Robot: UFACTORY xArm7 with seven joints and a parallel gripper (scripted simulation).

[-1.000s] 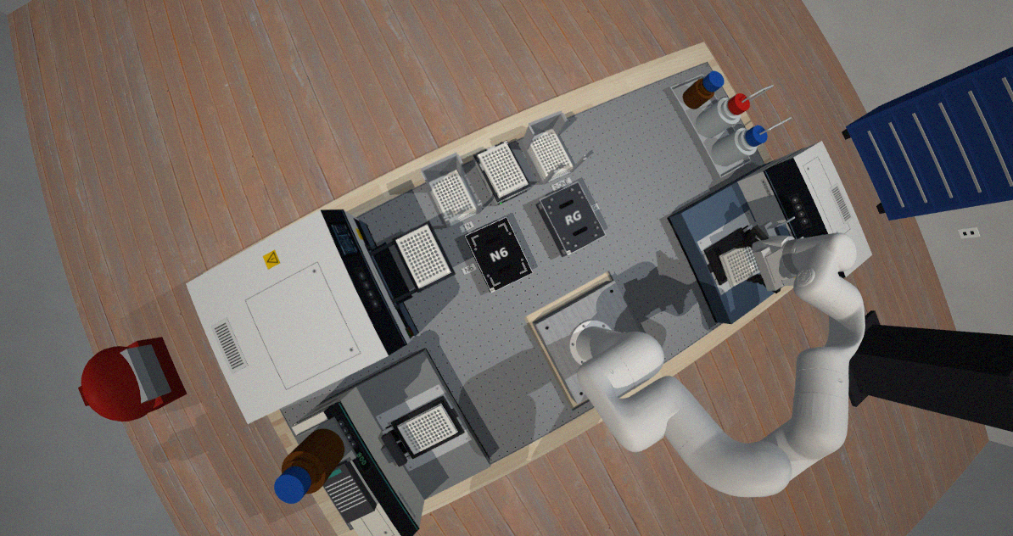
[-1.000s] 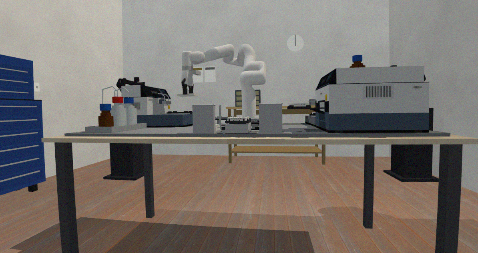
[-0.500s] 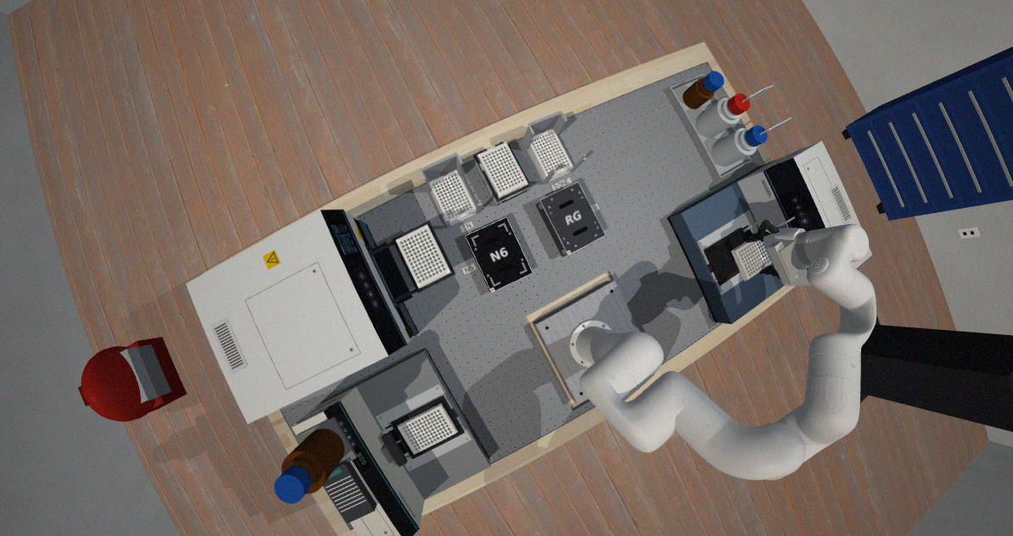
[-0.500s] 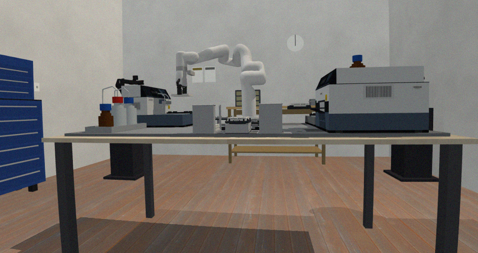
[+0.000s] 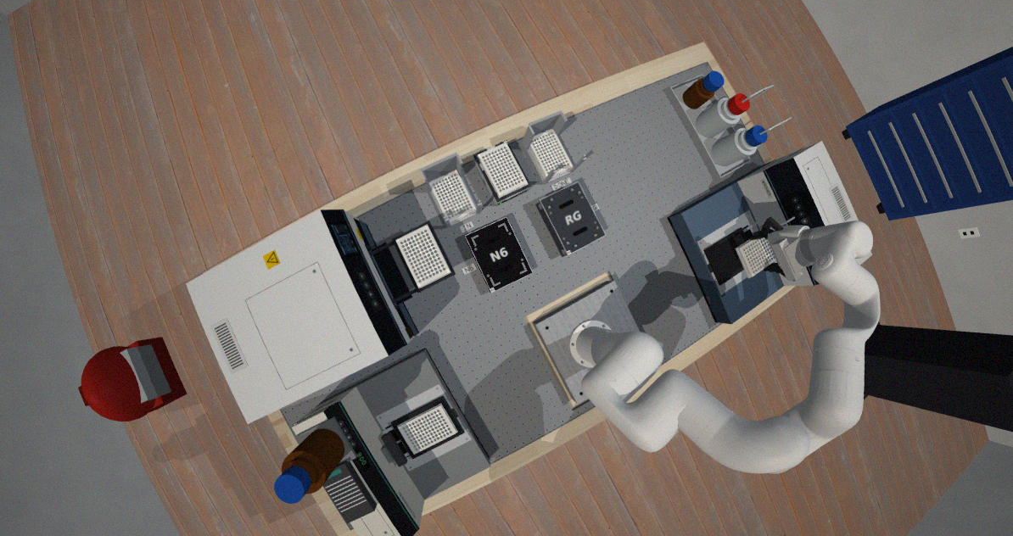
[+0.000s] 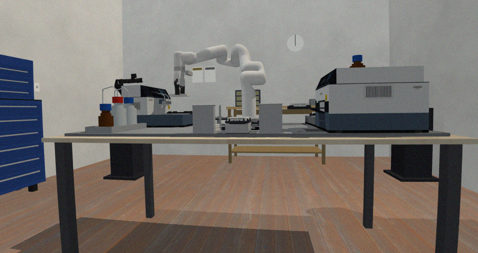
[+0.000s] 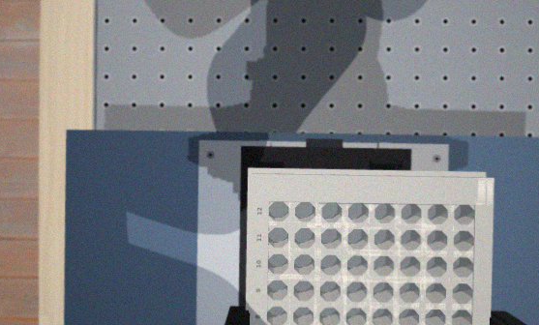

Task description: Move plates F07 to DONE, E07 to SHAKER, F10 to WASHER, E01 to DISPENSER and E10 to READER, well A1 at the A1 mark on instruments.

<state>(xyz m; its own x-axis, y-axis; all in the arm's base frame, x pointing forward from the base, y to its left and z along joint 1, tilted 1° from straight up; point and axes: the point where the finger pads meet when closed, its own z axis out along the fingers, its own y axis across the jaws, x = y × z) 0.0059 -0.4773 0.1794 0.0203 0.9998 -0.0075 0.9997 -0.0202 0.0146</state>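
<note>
Now: the washer nest 130 mm below my hand. Round my hand: washer housing: 250 mm to the right, 120 mm below; blue washer base: 30 mm to the right, 180 mm below; regrip nest RG: 310 mm ahead, 370 mm to the left, 170 mm below.
</note>
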